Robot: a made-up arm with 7 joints.
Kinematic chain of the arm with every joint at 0, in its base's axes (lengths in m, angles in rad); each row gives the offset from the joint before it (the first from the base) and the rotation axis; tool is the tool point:
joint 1: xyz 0 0 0 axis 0 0.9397 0.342
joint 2: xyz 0 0 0 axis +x
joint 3: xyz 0 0 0 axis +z
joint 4: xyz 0.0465 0 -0.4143 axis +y
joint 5: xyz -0.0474 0 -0.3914 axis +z
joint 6: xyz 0 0 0 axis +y
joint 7: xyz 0 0 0 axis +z
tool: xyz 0 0 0
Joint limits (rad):
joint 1: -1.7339..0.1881
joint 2: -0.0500..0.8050
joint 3: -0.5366..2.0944
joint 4: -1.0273..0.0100
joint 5: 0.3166..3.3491
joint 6: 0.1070..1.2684
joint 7: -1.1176..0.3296
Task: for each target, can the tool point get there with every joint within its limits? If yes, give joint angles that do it. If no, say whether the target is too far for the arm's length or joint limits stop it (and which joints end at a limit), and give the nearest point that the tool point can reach.
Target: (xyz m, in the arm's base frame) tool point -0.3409 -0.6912 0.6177
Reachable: no: too far | nearest point 0.4801 -0.5261 0.2284 | short by 0.923 m
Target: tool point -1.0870 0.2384 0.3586
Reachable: no: too far | nearest point -0.2602 0.6739 -0.1938 | short by 1.086 m
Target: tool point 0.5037 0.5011 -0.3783
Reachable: yes | joints -0.5333 0.6926 0.4616 -0.4801 2.5878 0.1996 0.0948
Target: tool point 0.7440 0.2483 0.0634
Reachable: yes | joints -1.3808 0.3641 1.1281 -0.7230 1.1679 0.9511 0.1439
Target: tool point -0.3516 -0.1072 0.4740
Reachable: no: joint limits stop it (at a limit: joint 1, joint 2, joint 4) | nearest point 0.4792 0.2205 0.5303 | short by 0.895 m
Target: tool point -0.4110 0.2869 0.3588
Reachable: no: joint limits stop it (at a limit: joint 1, joint 2, joint 3, joint 4) | nearest point -0.2602 0.6739 -0.1938 | short by 0.691 m
